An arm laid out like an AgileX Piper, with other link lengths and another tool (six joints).
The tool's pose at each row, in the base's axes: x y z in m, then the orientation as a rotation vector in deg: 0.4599, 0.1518, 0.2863, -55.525, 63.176, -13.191; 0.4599, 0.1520, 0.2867, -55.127, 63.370, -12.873; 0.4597, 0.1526, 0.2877, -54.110, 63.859, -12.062; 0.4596, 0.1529, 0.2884, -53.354, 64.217, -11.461; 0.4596, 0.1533, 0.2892, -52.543, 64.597, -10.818; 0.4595, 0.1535, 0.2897, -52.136, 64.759, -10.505; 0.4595, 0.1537, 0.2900, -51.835, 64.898, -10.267; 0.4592, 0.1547, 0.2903, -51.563, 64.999, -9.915; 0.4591, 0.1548, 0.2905, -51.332, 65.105, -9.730
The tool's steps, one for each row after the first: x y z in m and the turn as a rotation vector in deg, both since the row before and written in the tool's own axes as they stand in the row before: -0.0004, -0.0002, 0.0002, 0.138, 0.000, 0.482; -0.0011, -0.0003, 0.0003, 0.352, 0.000, 1.228; -0.0007, -0.0003, 0.0002, 0.261, 0.000, 0.910; -0.0008, -0.0003, 0.0003, 0.280, 0.000, 0.975; -0.0005, -0.0002, 0.0001, 0.150, -0.019, 0.473; -0.0003, -0.0001, 0.0001, 0.103, 0.000, 0.361; -0.0009, 0.0005, 0.0003, 0.037, -0.077, 0.411; -0.0002, 0.0000, 0.0000, 0.078, -0.001, 0.278
